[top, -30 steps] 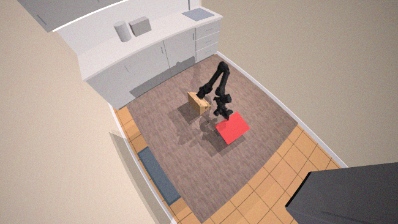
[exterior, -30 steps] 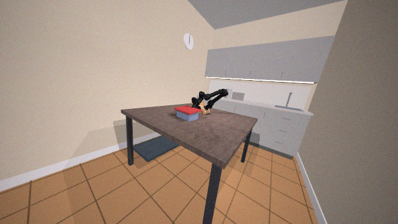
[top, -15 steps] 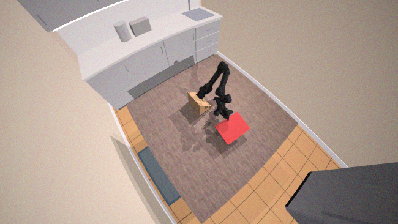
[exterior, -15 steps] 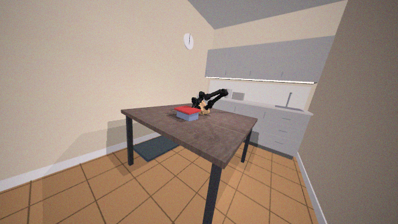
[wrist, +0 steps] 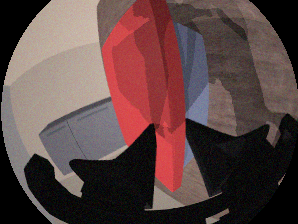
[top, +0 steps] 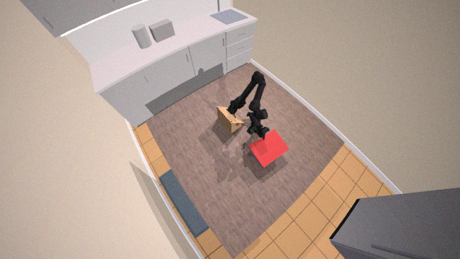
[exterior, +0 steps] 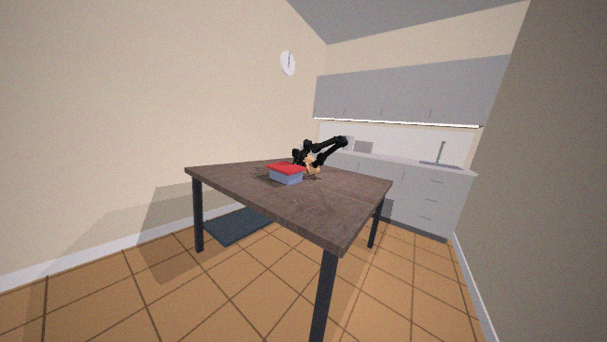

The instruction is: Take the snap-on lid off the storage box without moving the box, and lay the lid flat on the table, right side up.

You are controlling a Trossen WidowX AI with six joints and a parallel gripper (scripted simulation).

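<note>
My gripper tip is now 8 cm short of the red lid and 1 cm to the left of it. The rest, counted from my gripper tip: blue storage box (7 cm ahead, 6 cm below, 1 cm to the right).
</note>
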